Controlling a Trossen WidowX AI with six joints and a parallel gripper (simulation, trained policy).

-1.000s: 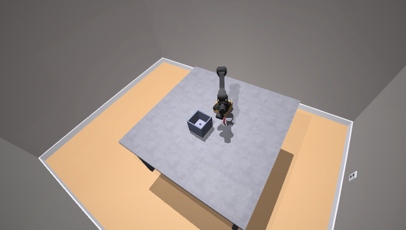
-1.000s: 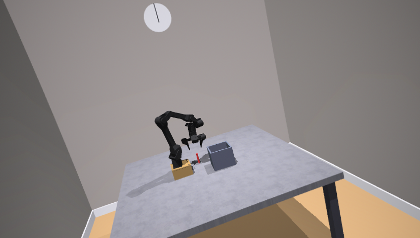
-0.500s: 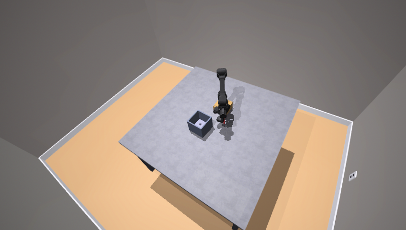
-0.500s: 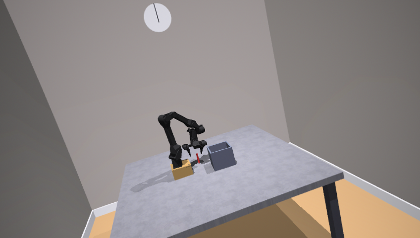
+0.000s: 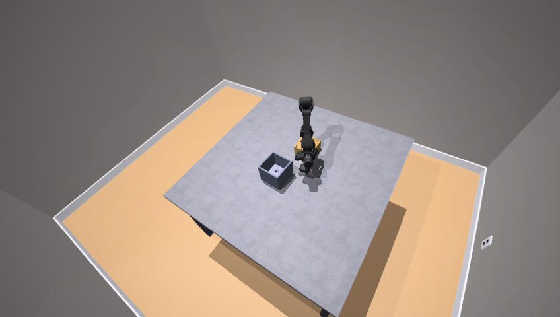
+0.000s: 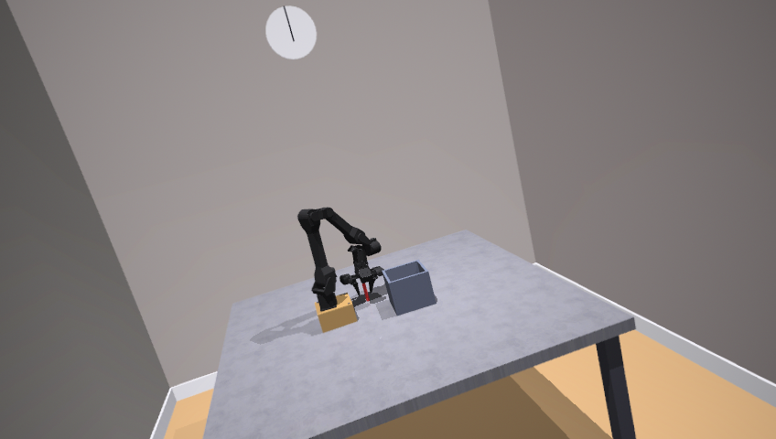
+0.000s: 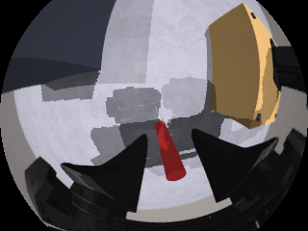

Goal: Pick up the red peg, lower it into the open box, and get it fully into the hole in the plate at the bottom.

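Right now the red peg is 10 mm ahead of my gripper tip and 10 mm above it. From my gripper tip the other things lie so: plate: 170 mm ahead, 140 mm to the right, 10 mm above.
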